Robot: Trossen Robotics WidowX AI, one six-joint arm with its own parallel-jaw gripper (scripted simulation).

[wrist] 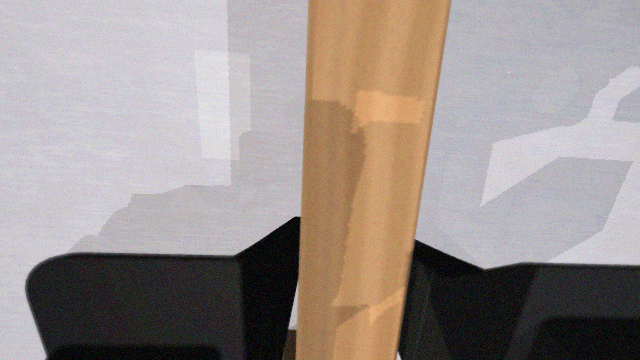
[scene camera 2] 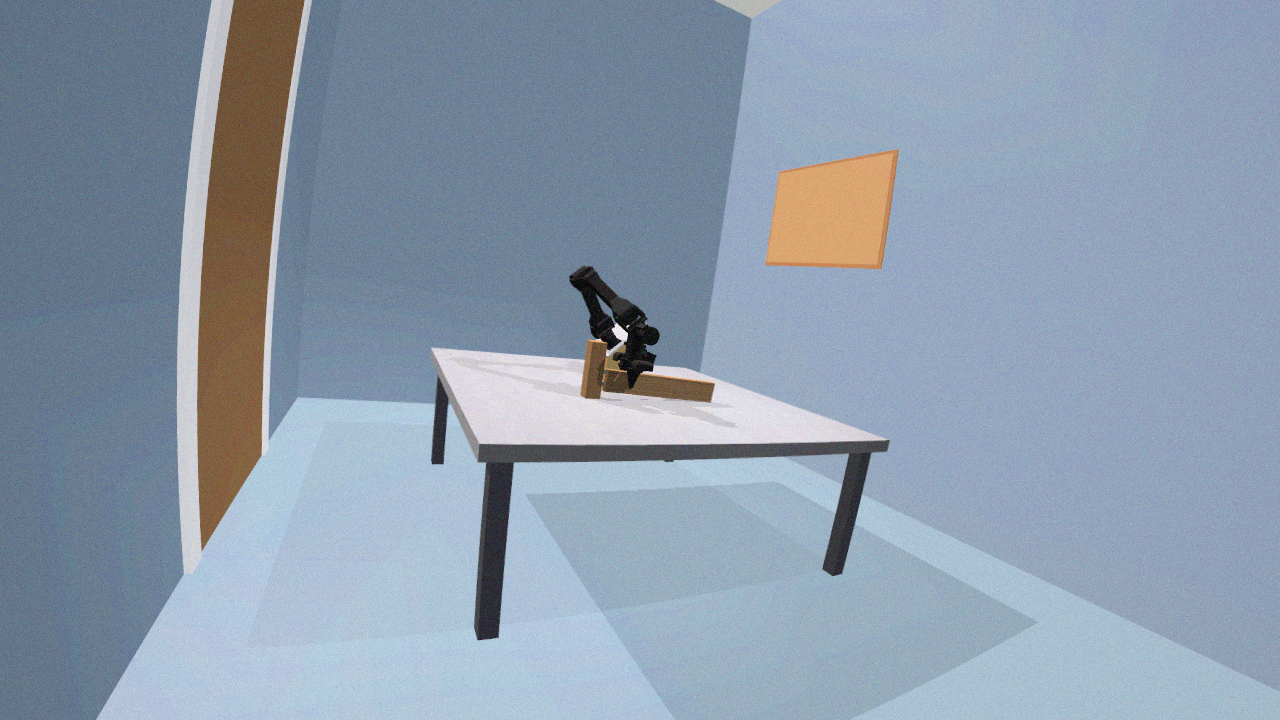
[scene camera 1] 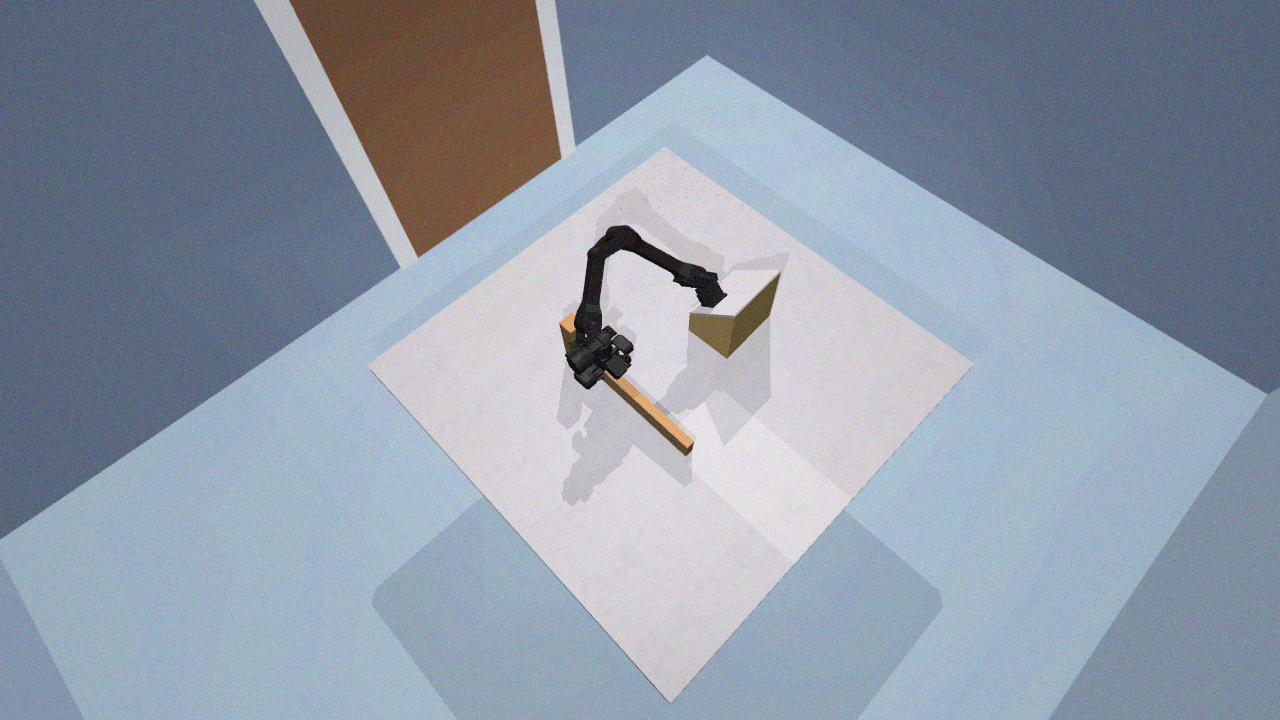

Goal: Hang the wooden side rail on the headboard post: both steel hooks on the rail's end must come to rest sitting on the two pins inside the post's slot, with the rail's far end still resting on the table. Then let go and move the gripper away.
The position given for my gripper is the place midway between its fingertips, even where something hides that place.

In view: my gripper (scene camera 1: pixel 606 374), a wooden side rail (scene camera 2: pixel 616 381) and a headboard post (scene camera 2: pixel 595 356).
The wooden side rail also shows in the wrist view (wrist: pixel 371 85) and in scene camera 1 (scene camera 1: pixel 622 387). My gripper shows as well in the wrist view (wrist: pixel 332 227) and in scene camera 2 (scene camera 2: pixel 628 387).
